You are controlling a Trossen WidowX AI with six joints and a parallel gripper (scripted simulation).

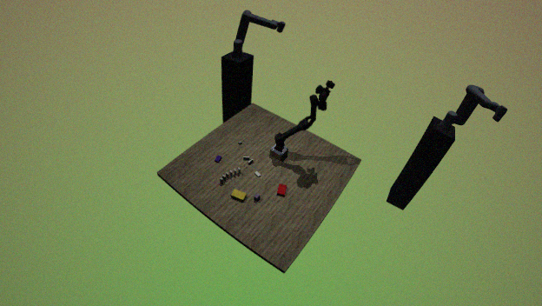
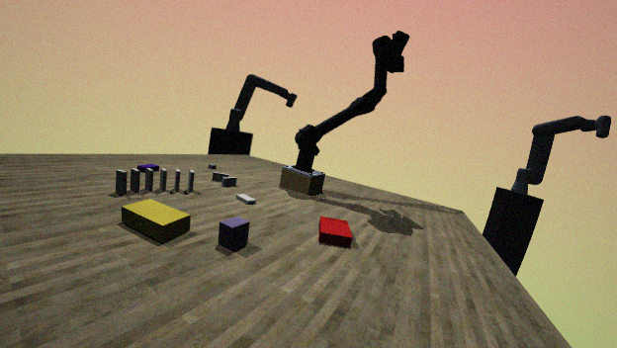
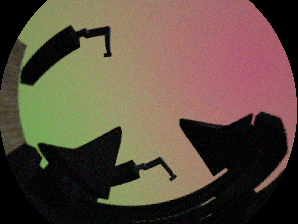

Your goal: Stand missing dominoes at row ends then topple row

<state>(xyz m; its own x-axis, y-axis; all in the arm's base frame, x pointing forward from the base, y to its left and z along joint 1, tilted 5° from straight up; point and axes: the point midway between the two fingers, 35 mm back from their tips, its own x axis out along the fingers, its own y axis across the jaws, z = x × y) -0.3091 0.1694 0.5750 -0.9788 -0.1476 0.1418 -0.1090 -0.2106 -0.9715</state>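
The lilac cube lies 83 cm ahead of my gripper tip, 63 cm below it and 9 cm to the right of it. Also, from my gripper tip: dark blue block (69 cm ahead, 64 cm below, 58 cm to the right); then grey piece (64 cm below, 55 cm to the right, 42 cm ahead); then red block (65 cm ahead, 64 cm below, 3 cm to the left).
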